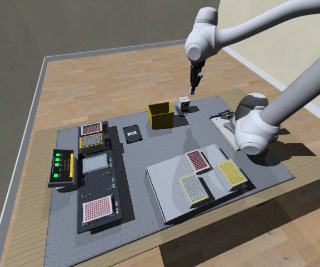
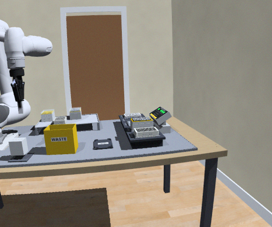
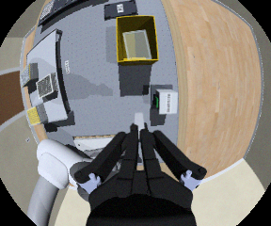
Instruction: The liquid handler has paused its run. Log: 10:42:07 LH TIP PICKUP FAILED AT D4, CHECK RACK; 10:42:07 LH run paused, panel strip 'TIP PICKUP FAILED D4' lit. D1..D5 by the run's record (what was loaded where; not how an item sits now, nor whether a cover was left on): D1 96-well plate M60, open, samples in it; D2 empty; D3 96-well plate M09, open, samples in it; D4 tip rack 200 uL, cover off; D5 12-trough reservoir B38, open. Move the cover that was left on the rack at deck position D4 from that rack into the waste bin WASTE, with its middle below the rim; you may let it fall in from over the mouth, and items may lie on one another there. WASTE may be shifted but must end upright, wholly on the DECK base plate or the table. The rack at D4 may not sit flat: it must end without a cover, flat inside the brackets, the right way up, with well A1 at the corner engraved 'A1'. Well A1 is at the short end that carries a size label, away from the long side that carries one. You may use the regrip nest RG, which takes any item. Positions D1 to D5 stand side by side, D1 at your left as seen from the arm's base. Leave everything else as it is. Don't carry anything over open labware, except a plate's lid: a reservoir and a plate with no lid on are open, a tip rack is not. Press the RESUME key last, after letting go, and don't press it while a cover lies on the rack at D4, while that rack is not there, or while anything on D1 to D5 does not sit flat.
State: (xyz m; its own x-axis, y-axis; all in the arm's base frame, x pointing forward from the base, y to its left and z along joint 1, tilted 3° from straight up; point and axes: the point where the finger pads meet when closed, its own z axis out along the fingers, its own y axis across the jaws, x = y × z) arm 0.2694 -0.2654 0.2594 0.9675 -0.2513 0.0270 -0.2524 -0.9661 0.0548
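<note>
My hand is 180 mm above the resume key box, 70 mm to the left of it and 20 mm past it. The rest, counted from my hand: yellow waste bin: 210 mm below, 200 mm ahead, 50 mm to the right; black nest: 430 mm ahead, 250 mm below, 50 mm to the right; raised shelf: 430 mm to the left, 260 mm ahead, 190 mm below.
</note>
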